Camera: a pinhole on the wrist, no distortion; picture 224 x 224 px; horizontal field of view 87.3 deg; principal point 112.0 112.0 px. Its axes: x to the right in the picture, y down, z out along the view. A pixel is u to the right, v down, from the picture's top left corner.
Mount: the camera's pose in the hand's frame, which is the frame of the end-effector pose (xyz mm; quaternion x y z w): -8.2 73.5 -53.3 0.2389 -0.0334 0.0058 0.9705
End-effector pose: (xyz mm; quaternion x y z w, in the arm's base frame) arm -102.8 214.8 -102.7 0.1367 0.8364 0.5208 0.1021
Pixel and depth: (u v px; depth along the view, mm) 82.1 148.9 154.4
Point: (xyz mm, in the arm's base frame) -10.1 301.0 -105.5
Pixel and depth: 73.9 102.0 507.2
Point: 177.6 369.9 -435.0
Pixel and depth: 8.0 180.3 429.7
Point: 436.4 465.7 -185.1
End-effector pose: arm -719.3 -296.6 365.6 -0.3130 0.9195 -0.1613 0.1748
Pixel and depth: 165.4 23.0 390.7
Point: -569.9 -703.4 334.7
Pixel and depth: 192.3 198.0 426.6
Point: -775.7 -431.1 -183.3
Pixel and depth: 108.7 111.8 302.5
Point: -568.0 -364.7 211.7
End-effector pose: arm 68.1 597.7 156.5 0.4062 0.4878 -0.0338 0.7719
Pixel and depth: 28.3 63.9 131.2
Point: 18.9 516.7 226.5
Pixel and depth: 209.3 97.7 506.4
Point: 454.8 323.0 -193.9
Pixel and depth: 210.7 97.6 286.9
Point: 284.6 478.3 -27.6
